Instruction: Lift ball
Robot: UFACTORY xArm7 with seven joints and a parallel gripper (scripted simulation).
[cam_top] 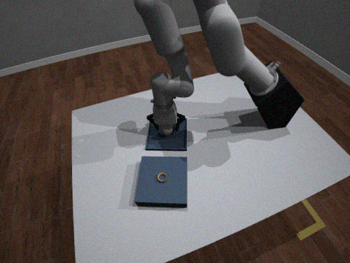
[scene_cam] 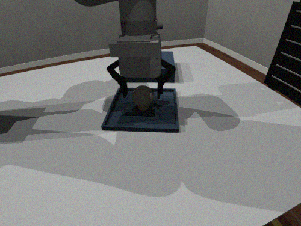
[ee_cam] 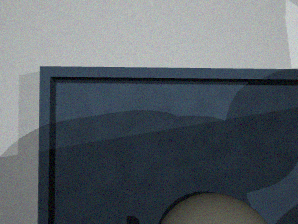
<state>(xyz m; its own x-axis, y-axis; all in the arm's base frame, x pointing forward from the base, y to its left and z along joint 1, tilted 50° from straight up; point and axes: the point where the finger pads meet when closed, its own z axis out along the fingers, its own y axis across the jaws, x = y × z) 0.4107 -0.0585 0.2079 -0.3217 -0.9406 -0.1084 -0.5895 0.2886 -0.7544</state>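
My hand is 1 cm above the beige ball. Also, from my hand: tray (5 cm below).
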